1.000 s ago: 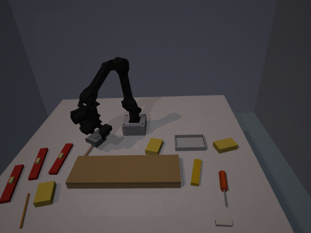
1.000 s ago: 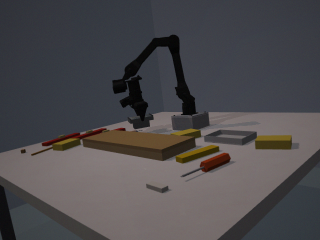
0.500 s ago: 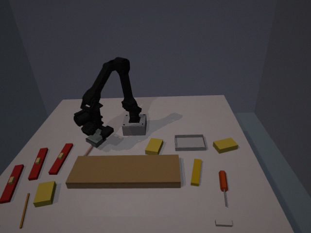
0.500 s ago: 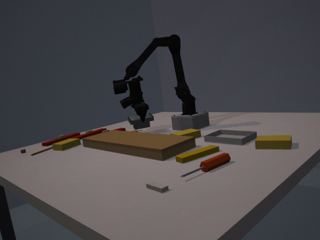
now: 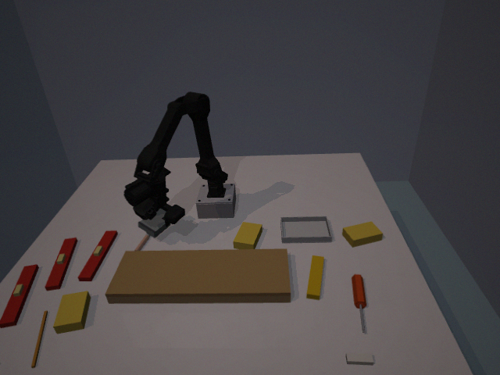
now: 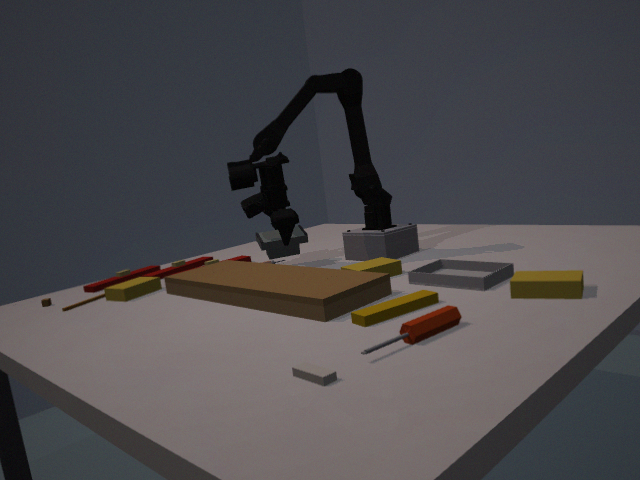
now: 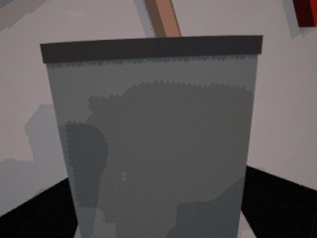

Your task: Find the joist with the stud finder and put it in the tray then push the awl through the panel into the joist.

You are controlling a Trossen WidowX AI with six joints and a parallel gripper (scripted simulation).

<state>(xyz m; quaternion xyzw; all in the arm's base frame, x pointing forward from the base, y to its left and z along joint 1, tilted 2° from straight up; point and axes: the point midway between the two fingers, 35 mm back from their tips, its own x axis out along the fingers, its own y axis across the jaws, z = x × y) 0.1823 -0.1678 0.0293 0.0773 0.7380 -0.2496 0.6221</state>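
Right now the awl is 60 mm below my gripper tip, 50 mm to the right of it and 20 mm ahead of it. Also, from my gripper tip: thin stick (420 mm ahead, 210 mm to the right, 70 mm below); stud finder (20 mm below, 10 mm behind); grey tray (500 mm to the left, 60 mm below, 30 mm behind).
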